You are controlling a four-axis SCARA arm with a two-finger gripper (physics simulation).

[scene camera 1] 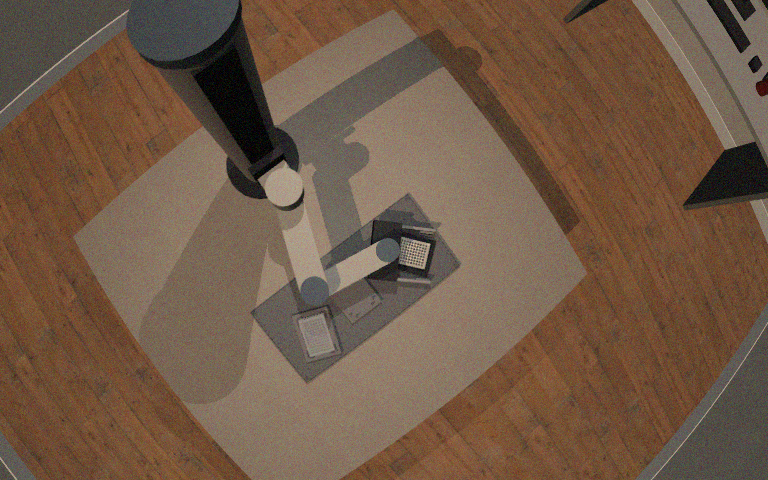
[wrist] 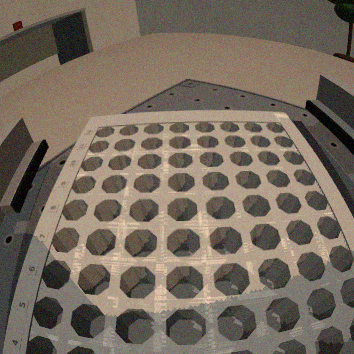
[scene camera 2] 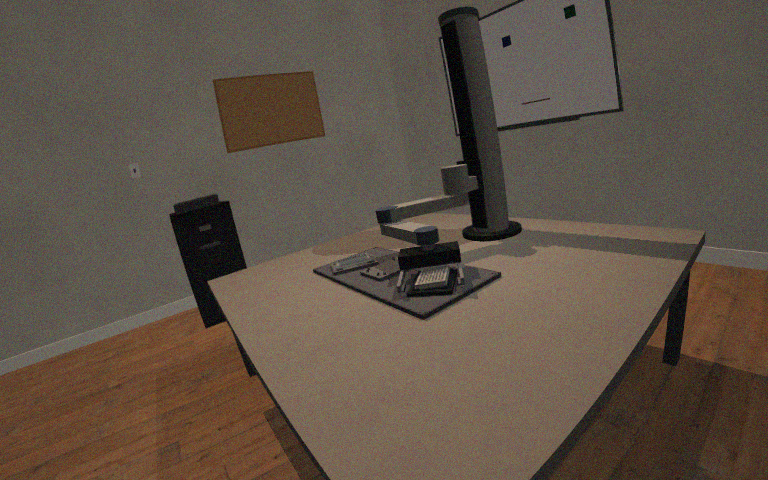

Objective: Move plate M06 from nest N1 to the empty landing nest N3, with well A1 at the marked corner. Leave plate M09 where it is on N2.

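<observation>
A white many-welled plate [scene camera 1: 415, 253] [scene camera 2: 433, 276] [wrist: 182, 195] sits level in a dark nest [scene camera 1: 432, 247] [scene camera 2: 433, 292] at one end of the grey board. My gripper [scene camera 1: 416, 255] [scene camera 2: 431, 278] [wrist: 179, 99] is open around it, one finger standing apart from each long side. Numbers down to 4 show along the plate's left edge in the wrist view; well A1 and the marked corner cannot be made out. A second, paler plate [scene camera 1: 317, 335] [scene camera 2: 353, 261] sits in a nest at the board's other end. A flat nest [scene camera 1: 363, 307] [scene camera 2: 380, 273] between them holds no plate. Plate and nest labels are unreadable.
The grey board [scene camera 1: 308, 370] [scene camera 2: 413, 308] [wrist: 188, 92] lies on the beige table [scene camera 1: 487, 316] [scene camera 2: 430, 384]. The arm's column [scene camera 1: 226, 107] [scene camera 2: 481, 124] stands behind it. The forearm [scene camera 1: 359, 268] [scene camera 2: 404, 232] reaches over the board beside the middle nest.
</observation>
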